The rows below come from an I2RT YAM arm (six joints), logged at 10 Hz.
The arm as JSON. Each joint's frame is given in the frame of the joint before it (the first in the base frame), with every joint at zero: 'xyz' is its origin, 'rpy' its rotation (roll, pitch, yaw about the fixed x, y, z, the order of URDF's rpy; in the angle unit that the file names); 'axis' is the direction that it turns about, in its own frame. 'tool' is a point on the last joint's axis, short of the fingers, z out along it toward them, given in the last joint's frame.
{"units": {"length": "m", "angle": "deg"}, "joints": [
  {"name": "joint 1", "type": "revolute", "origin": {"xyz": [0.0, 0.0, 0.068], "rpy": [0.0, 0.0, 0.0]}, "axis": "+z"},
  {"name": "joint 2", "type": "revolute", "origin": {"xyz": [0.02, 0.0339, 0.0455], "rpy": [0.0, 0.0, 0.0]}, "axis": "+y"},
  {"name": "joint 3", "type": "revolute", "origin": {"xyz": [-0.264, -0.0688, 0.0], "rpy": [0.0, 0.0, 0.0]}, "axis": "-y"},
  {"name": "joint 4", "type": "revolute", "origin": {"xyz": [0.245, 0.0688, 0.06], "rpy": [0.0, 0.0, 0.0]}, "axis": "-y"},
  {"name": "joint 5", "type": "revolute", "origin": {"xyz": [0.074, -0.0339, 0.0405], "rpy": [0.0, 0.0, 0.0]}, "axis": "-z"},
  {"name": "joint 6", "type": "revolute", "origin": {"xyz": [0.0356, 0.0, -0.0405], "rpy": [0.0, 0.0, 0.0]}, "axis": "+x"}
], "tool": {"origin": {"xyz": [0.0, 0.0, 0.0], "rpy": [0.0, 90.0, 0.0]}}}
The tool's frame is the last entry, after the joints.
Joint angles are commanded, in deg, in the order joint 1, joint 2, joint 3, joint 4, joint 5, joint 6. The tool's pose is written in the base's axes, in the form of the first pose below.
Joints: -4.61 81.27 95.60 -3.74 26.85 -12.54
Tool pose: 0.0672 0.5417 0.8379 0.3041; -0.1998 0.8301 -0.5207 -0.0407; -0.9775 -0.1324 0.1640 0.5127; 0 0 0 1
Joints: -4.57 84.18 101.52 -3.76 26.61 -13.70
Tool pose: 0.1077 0.5463 0.8306 0.3098; -0.2210 0.8277 -0.5157 -0.0408; -0.9693 -0.1280 0.2099 0.5313; 0 0 0 1
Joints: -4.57 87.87 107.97 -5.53 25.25 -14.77
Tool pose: 0.1192 0.5316 0.8386 0.3202; -0.2408 0.8349 -0.4950 -0.0408; -0.9632 -0.1430 0.2275 0.5446; 0 0 0 1
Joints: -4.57 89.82 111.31 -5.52 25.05 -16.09
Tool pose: 0.1311 0.5352 0.8345 0.3251; -0.2624 0.8304 -0.4915 -0.0411; -0.9560 -0.1545 0.2493 0.5523; 0 0 0 1
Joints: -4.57 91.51 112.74 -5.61 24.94 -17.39
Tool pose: 0.1136 0.5355 0.8369 0.3337; -0.2809 0.8253 -0.4899 -0.0417; -0.9530 -0.1795 0.2441 0.5507; 0 0 0 1
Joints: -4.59 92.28 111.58 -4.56 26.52 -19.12
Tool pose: 0.0752 0.5574 0.8268 0.3419; -0.3001 0.8034 -0.5143 -0.0434; -0.9510 -0.2094 0.2277 0.5418; 0 0 0 1
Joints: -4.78 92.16 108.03 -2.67 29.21 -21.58
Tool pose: 0.0107 0.5916 0.8062 0.3488; -0.3230 0.7650 -0.5571 -0.0466; -0.9463 -0.2545 0.1993 0.5260; 0 0 0 1
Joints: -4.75 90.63 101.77 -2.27 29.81 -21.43
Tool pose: -0.0621 0.5787 0.8132 0.3526; -0.3130 0.7624 -0.5664 -0.0471; -0.9477 -0.2896 0.1338 0.4999; 0 0 0 1
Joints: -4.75 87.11 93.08 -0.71 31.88 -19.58
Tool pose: -0.1131 0.5907 0.7989 0.3452; -0.2762 0.7537 -0.5963 -0.0475; -0.9544 -0.2881 0.0778 0.4719; 0 0 0 1
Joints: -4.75 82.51 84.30 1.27 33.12 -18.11
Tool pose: -0.1400 0.5993 0.7882 0.3295; -0.2496 0.7490 -0.6138 -0.0469; -0.9582 -0.2827 0.0447 0.4484; 0 0 0 1
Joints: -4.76 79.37 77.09 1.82 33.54 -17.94
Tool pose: -0.1985 0.5872 0.7847 0.3194; -0.2411 0.7468 -0.6198 -0.0463; -0.9500 -0.3122 -0.0067 0.4223; 0 0 0 1
